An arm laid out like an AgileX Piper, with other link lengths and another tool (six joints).
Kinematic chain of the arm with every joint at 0, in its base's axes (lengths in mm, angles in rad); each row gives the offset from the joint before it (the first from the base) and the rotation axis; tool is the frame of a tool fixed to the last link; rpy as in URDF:
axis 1: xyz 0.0 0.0 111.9 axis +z
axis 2: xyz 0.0 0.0 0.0 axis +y
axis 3: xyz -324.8 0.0 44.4 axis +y
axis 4: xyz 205.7 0.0 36.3 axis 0.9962 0 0.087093
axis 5: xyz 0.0 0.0 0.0 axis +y
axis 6: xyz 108.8 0.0 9.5 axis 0.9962 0 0.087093
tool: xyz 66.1 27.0 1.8 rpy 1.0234 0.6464 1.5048
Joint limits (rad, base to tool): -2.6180..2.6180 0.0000..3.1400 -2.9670..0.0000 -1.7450..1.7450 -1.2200..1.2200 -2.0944..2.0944
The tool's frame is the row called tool.
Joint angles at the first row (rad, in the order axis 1, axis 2, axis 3, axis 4, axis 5, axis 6):
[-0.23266, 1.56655, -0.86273, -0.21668, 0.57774, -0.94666]
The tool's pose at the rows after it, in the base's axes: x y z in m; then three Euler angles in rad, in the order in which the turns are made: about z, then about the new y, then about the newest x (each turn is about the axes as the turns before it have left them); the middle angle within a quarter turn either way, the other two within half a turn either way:
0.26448 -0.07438 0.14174 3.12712 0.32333 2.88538
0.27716 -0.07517 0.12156 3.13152 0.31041 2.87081
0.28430 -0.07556 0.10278 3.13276 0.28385 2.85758
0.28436 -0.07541 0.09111 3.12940 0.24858 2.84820
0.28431 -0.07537 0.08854 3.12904 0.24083 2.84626
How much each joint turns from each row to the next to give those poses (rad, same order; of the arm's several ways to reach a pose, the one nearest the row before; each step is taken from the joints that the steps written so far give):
[-0.00087, 0.07122, 0.00000, 0.00351, -0.03846, 0.00001]
[0.00001, 0.07880, 0.00080, 0.00201, -0.06543, 0.00001]
[-0.00003, 0.06869, 0.00001, 0.00003, -0.04082, 0.00084]
[0.00001, 0.03997, -0.00001, 0.00012, -0.00352, 0.00135]
[0.00001, 0.00878, 0.00004, -0.00001, -0.00085, 0.00002]

